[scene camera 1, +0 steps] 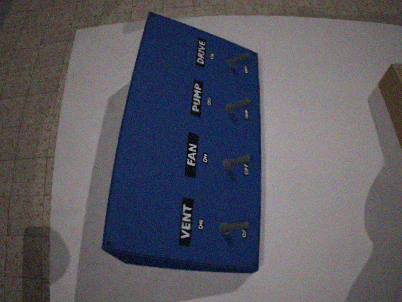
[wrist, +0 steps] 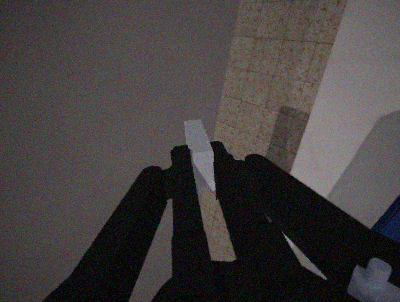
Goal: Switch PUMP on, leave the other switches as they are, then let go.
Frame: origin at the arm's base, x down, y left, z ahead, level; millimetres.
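Seen in the pictures: gripper, fingertip midpoint: (wrist: pixel 193 135).
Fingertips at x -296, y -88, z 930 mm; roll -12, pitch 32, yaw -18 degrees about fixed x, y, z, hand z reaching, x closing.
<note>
Offsets run from my fingertips to a thing's top centre. Level surfaces: height alone.
The blue switch panel (scene camera 1: pixel 150 150) (wrist: pixel 391 222) lies tilted across the scene view; a corner of it shows at the right edge of the wrist view. The PUMP switch {dx +273, dy +72, dz -356 mm} (scene camera 1: pixel 238 106) is a dark grey lever leaning to its OFF side. The DRIVE switch {dx +273, dy -48, dz -367 mm} (scene camera 1: pixel 238 61), FAN switch {dx +273, dy +191, dz -346 mm} (scene camera 1: pixel 236 162) and VENT switch {dx +273, dy +311, dz -335 mm} (scene camera 1: pixel 234 227) also lean to OFF. My gripper (wrist: pixel 193 135) is shut with nothing between its pale fingertips. In the wrist view it is off to the left of the panel, clear of the switches; it does not show in the scene view.
The panel stands on a white table top {dx +404 mm} (scene camera 1: pixel 310 125) (wrist: pixel 345 80), with tiled floor (scene camera 1: pixel 30 125) (wrist: pixel 275 55) beyond its edge. A tan block (scene camera 1: pixel 392 90) stands at the right edge of the scene view. A pale grey piece (wrist: pixel 372 280) shows at the lower right of the wrist view. Shadows fall at the lower right of the scene view.
</note>
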